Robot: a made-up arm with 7 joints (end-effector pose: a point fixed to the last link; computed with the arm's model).
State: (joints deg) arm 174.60 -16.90 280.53 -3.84 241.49 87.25 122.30
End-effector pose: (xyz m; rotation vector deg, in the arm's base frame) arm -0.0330 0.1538 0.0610 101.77 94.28 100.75
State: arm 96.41 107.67 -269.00 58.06 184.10 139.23 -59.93
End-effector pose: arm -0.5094 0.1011 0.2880 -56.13 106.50 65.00
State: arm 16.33 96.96 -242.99 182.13 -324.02 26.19 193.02
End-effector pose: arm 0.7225 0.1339 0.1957 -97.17 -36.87 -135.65
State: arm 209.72 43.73 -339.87 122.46 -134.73 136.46 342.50
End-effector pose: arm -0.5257 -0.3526 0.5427 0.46 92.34 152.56
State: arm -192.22 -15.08 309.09 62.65 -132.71 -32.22 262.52
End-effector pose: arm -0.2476 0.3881 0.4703 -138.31 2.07 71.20
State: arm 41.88 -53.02 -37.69 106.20 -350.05 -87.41 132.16
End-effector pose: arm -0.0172 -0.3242 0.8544 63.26 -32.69 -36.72
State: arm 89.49 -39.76 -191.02 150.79 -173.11 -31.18 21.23
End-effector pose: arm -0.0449 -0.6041 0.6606 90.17 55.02 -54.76
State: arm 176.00 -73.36 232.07 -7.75 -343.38 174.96 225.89
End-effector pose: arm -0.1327 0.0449 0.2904 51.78 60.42 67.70
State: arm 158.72 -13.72 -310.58 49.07 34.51 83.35 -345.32
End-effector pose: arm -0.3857 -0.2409 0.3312 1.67 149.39 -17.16
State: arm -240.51 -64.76 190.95 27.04 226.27 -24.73 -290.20
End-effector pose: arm 0.0779 0.0948 0.0066 -119.01 -7.04 5.09
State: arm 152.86 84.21 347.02 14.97 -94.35 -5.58 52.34
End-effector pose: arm 0.1821 -0.0968 0.0439 -0.82 114.82 -39.22
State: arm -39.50 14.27 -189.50 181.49 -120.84 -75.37 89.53
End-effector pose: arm 0.0765 -0.1608 0.9329 62.00 -37.02 -78.35
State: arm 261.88 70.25 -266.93 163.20 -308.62 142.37 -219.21
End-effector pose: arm 0.0365 -0.5766 0.6202 -52.52 67.99 61.97
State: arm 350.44 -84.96 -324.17 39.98 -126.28 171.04 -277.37
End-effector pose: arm 0.0313 0.1793 0.6823 -51.87 -103.91 58.50
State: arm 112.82 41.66 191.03 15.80 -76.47 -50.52 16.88
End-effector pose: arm 0.2456 -0.2197 0.3839 118.41 36.25 81.77
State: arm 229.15 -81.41 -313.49 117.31 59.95 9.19 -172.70
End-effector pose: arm 0.5576 0.1925 0.7507 -6.14 55.97 -47.18
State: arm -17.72 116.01 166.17 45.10 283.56 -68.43 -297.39
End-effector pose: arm 0.1997 -0.0476 0.7072 53.09 2.08 -13.30
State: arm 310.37 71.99 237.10 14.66 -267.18 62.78 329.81
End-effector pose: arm -0.3663 0.0478 0.3673 -24.65 -141.00 27.75
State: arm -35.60 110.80 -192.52 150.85 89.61 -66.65 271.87
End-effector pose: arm 0.5875 -0.2715 0.2371 -38.25 90.89 18.81
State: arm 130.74 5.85 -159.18 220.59 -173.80 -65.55 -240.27
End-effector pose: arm -0.2328 0.1585 0.8413 18.86 13.76 93.23
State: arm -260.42 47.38 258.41 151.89 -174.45 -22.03 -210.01
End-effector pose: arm 0.1704 0.4878 0.8111 35.10 63.31 117.89
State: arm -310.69 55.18 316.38 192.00 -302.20 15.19 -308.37
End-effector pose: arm 0.2450 0.4406 0.8627 -64.69 -2.97 -53.66
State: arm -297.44 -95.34 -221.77 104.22 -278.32 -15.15 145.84
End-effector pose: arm -0.5305 -0.1953 -0.0209 -138.76 -27.63 70.87
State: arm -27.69 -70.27 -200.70 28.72 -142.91 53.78 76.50
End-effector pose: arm 0.1098 0.1170 -0.0686 -51.33 127.67 41.51
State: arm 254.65 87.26 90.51 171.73 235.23 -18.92 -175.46
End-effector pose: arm -0.1300 -0.6963 0.4340 38.09 75.24 -99.89
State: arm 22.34 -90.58 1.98 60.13 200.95 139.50 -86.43
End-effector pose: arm -0.1615 -0.0829 0.8283 104.78 -45.86 -37.93
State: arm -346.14 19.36 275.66 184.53 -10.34 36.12 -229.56
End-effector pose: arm 0.2060 0.1523 1.0366 -11.80 42.57 -130.46
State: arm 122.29 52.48 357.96 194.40 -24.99 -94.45 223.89
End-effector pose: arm -0.1946 0.2406 0.8271 19.95 -79.22 135.04
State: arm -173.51 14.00 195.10 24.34 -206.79 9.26 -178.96
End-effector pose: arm 0.3377 0.0996 0.1955 149.22 69.45 69.92
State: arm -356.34 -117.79 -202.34 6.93 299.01 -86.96 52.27
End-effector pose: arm 0.2267 0.0379 0.1951 60.82 123.23 -29.19
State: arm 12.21 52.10 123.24 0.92 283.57 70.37 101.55
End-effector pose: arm -0.2712 0.0861 0.1884 -110.35 -130.49 -37.13
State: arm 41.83 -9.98 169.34 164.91 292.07 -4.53 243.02
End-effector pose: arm -0.1129 -0.1635 1.0524 27.62 17.58 -150.10
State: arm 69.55 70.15 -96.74 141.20 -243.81 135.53 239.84
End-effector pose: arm 0.4110 0.5089 0.4979 -15.45 -141.07 -4.06
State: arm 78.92 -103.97 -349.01 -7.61 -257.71 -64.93 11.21
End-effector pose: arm 0.1048 0.1518 0.4627 -62.06 67.97 -46.90
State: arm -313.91 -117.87 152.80 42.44 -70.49 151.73 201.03
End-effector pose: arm -0.0649 0.2732 0.0937 61.13 -18.63 -57.04
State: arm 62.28 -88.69 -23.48 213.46 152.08 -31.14 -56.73
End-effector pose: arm -0.3304 -0.5105 0.1213 99.90 -3.19 -22.12
